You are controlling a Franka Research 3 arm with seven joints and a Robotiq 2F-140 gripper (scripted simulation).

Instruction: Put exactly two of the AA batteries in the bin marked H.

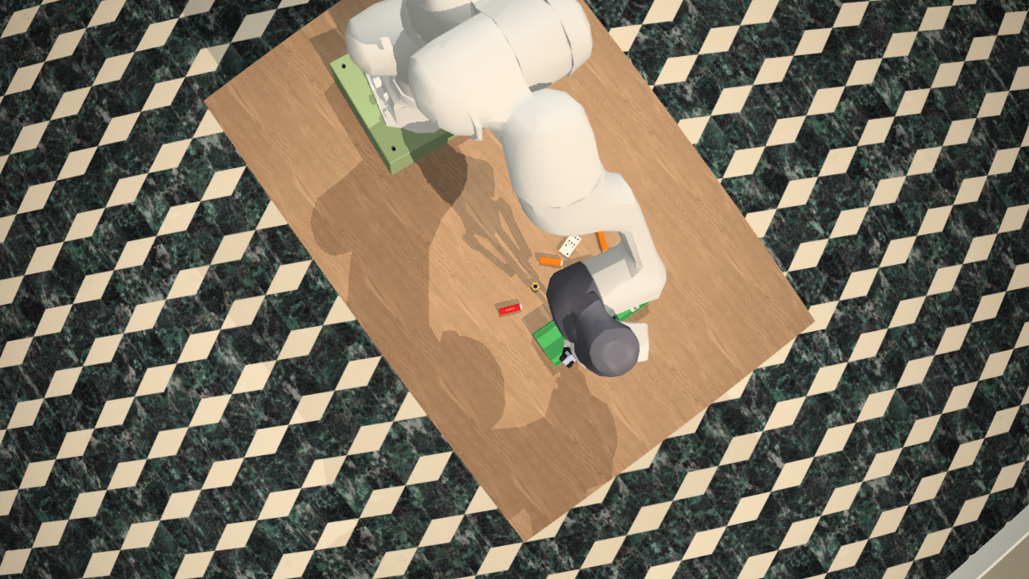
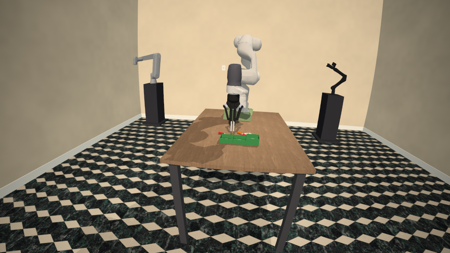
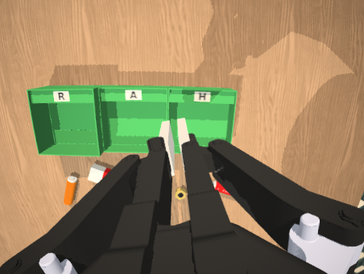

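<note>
Now: hand 9 cm above the green bin marked H and 5 cm to the right of it. Also, from my hand: red-and-white cylinder: 10 cm to the left, 10 cm below, 10 cm behind; red cylinder: 11 cm behind, 10 cm below, 8 cm to the right; small brass nut: 12 cm behind, 11 cm below, 1 cm to the right.
</note>
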